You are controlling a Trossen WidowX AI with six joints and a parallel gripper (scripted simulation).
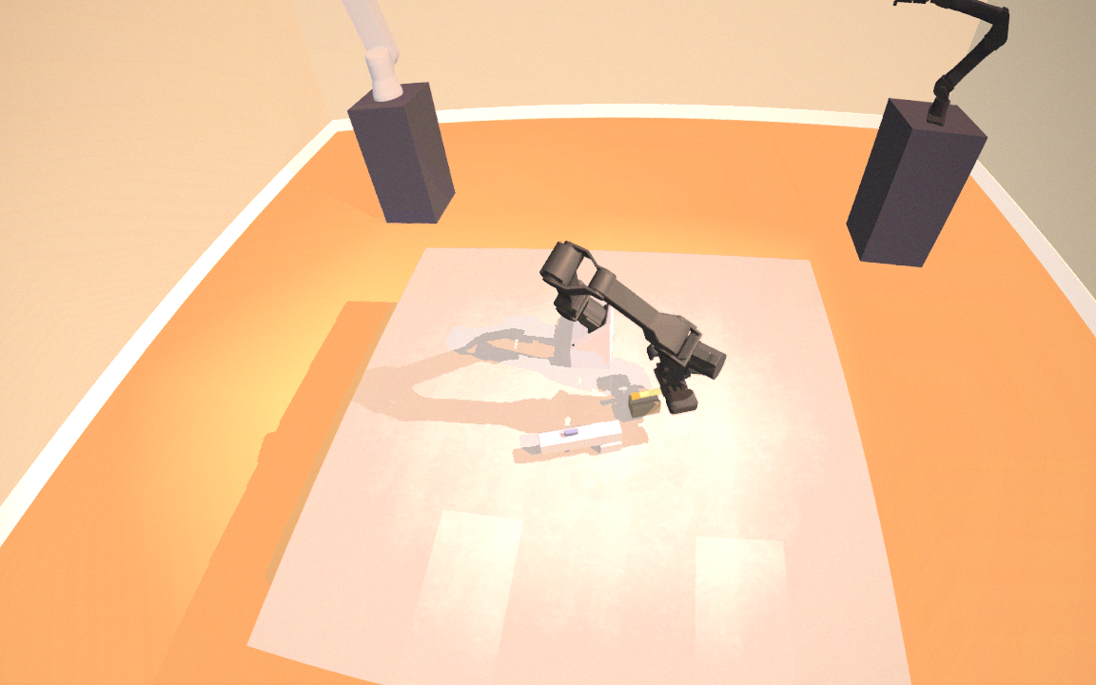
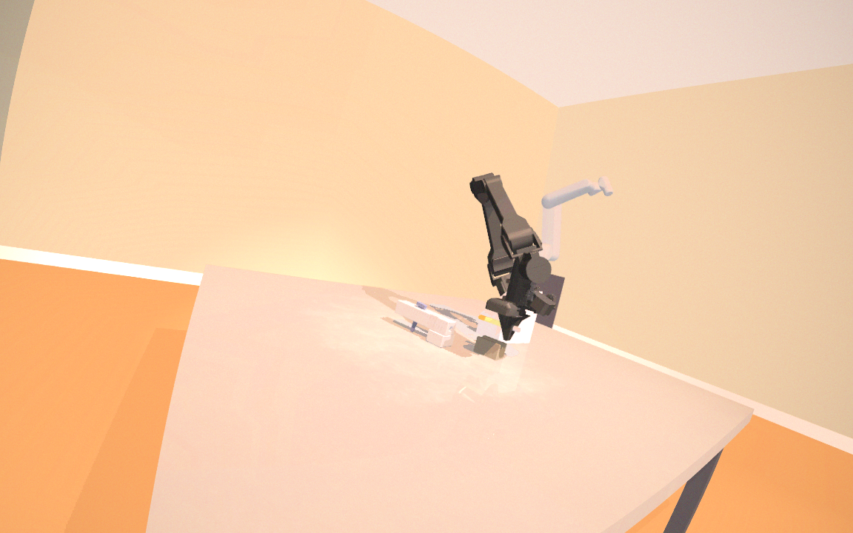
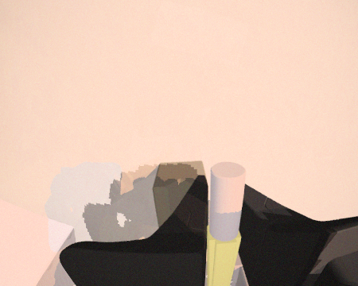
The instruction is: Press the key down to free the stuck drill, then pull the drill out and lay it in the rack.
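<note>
Now: the yellow drill 10 mm ahead of my gripper tip, 40 mm to the right of it and 30 mm above it. From my gripper tip the other things lie so: small purple piece: 140 mm ahead, 210 mm to the right, 10 mm below; olive-brown block: 50 mm to the right, 40 mm below.
</note>
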